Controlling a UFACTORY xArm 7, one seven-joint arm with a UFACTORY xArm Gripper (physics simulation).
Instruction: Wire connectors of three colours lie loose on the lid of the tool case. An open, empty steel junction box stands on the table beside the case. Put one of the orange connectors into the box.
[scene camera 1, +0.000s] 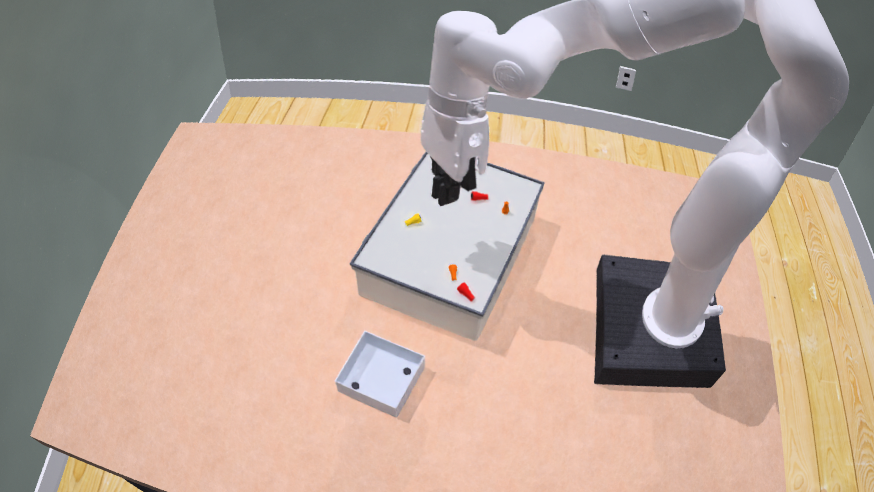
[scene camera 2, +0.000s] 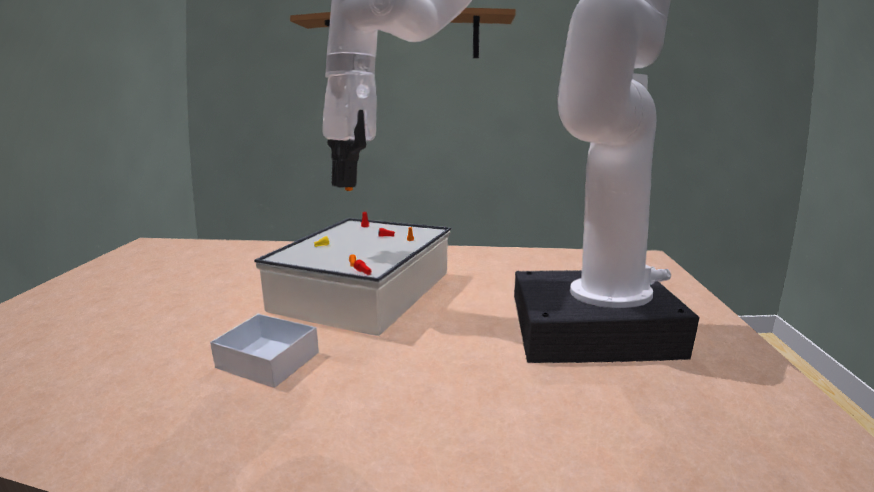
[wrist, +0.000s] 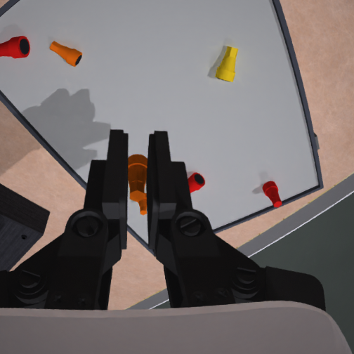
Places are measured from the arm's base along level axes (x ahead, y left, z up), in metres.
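Where they show: gripper, fingertip midpoint: (scene camera 1: 444, 198) (scene camera 2: 343, 186); arm's base, origin of the base link: (scene camera 1: 673, 318) (scene camera 2: 611, 293).
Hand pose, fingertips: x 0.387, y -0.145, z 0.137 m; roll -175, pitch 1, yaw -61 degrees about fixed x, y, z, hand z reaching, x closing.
Note:
Things, the pixels of their centre, and the offset from my fingertips. "spot": a spot on its surface instead.
- case lid, surface spot: (scene camera 1: 422, 250) spot: dx +0.031, dy +0.008, dz -0.108 m
- second orange connector, body centre: (scene camera 2: 352, 261) (scene camera 1: 453, 272) dx -0.013, dy +0.055, dz -0.103 m
- third orange connector, body centre: (scene camera 1: 505, 207) (scene camera 2: 410, 233) dx -0.107, dy -0.069, dz -0.096 m
- yellow connector, body centre: (scene camera 1: 413, 220) (scene camera 2: 321, 242) dx +0.045, dy -0.048, dz -0.102 m
My gripper (scene camera 1: 453, 193) (scene camera 2: 344, 183) (wrist: 137, 156) is shut on an orange connector (scene camera 2: 348, 188) (wrist: 137, 172), held high above the case lid (scene camera 1: 422, 250) (scene camera 2: 305, 256) (wrist: 165, 90). It is hidden in scene camera 1. A second orange connector (scene camera 1: 453, 272) (scene camera 2: 352, 260) (wrist: 66, 53) lies on its side near the lid's front edge. A third orange connector (scene camera 1: 505, 207) (scene camera 2: 410, 234) (wrist: 143, 206) stands upright near the right edge. The open, empty steel box (scene camera 1: 379, 378) (scene camera 2: 244, 363) stands on the table in front of the case.
A yellow connector (scene camera 1: 413, 220) (scene camera 2: 322, 242) (wrist: 227, 65) lies on the lid's left. Red connectors lie at the front (scene camera 1: 466, 291) (scene camera 2: 362, 267) and farther back (scene camera 1: 479, 196) (scene camera 2: 385, 232); another red one (scene camera 2: 364, 220) (wrist: 272, 193) stands at the back. The arm's black base (scene camera 1: 629, 366) (scene camera 2: 605, 342) is right of the case.

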